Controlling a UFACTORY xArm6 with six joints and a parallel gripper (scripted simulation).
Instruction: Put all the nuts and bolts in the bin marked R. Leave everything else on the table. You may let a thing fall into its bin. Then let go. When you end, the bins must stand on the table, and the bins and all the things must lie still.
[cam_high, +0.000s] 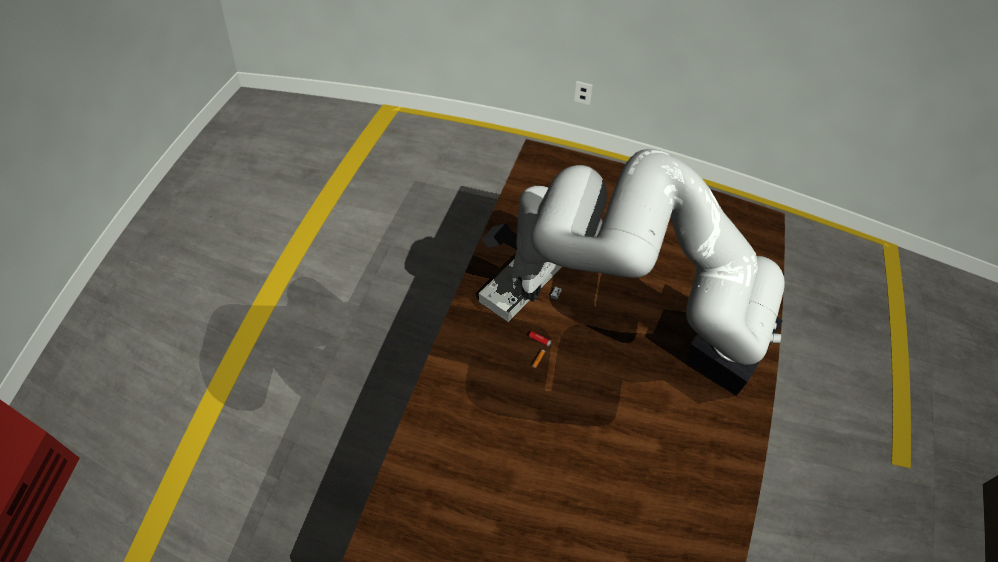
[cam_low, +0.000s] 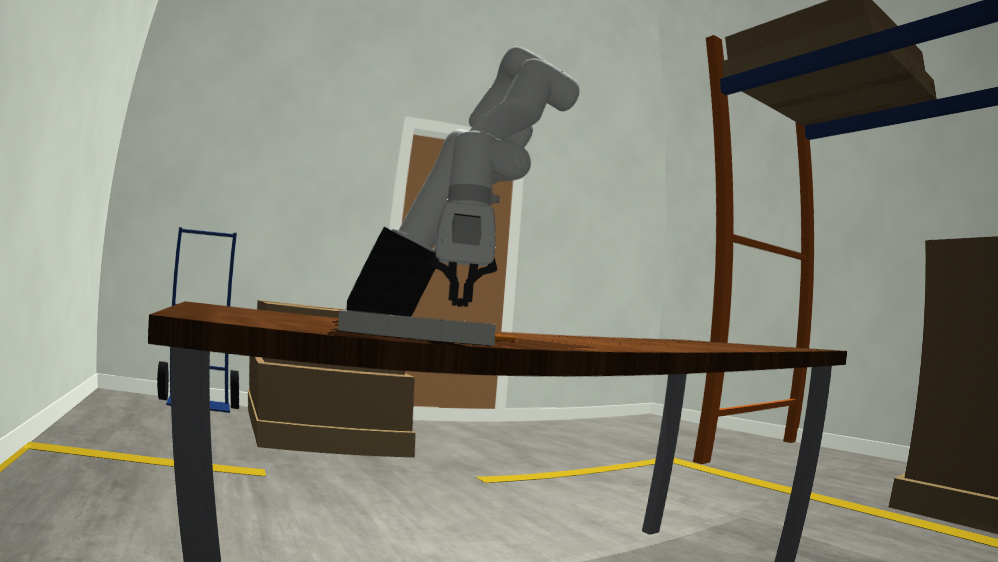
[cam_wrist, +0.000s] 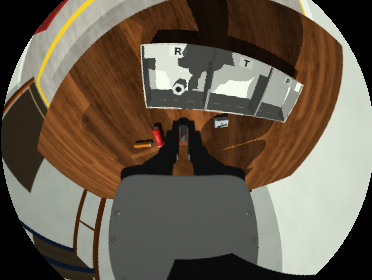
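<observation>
Right now my hand is 4 cm short of the nut, 1 cm to the left of it and 7 cm above it. From my hand the other things lie so: dark bolt (1 cm ahead, 2 cm below); then red cylinder (4 cm behind, 7 cm to the left, 7 cm below); then long grey bin (2 cm ahead, 9 cm to the right, 6 cm below).
</observation>
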